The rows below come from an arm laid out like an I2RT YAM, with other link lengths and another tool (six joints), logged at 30 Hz.
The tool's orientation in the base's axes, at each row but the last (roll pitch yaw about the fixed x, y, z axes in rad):
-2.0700 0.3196 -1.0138
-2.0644 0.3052 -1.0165
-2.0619 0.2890 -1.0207
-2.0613 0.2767 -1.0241
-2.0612 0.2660 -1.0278
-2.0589 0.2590 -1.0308
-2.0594 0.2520 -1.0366
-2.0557 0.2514 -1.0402
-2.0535 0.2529 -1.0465
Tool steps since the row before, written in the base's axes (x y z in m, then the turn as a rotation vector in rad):
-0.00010 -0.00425 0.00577 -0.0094 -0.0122 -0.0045
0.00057 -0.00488 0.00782 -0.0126 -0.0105 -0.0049
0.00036 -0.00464 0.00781 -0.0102 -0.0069 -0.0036
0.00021 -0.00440 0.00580 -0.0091 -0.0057 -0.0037
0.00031 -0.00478 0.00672 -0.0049 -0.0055 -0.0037
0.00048 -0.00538 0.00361 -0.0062 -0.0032 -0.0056
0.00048 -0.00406 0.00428 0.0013 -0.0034 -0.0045
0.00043 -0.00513 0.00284 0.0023 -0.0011 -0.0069
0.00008 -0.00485 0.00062 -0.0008 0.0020 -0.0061
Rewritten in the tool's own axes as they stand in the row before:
0.00156 -0.00467 -0.00520 0.0065 0.0092 -0.0114
0.00189 -0.00676 -0.00600 0.0037 0.0112 -0.0124
0.00175 -0.00664 -0.00596 0.0016 0.0087 -0.0093
0.00214 -0.00486 -0.00499 0.0011 0.0082 -0.0078
0.00234 -0.00567 -0.00552 0.0031 0.0060 -0.0048
0.00377 -0.00308 -0.00430 0.0010 0.0081 -0.0036
0.00255 -0.00371 -0.00384 0.0046 0.0033 0.0011
0.00379 -0.00242 -0.00379 0.0038 0.0048 0.0041
0.00395 -0.00038 -0.00286 -0.0005 0.0056 0.0033

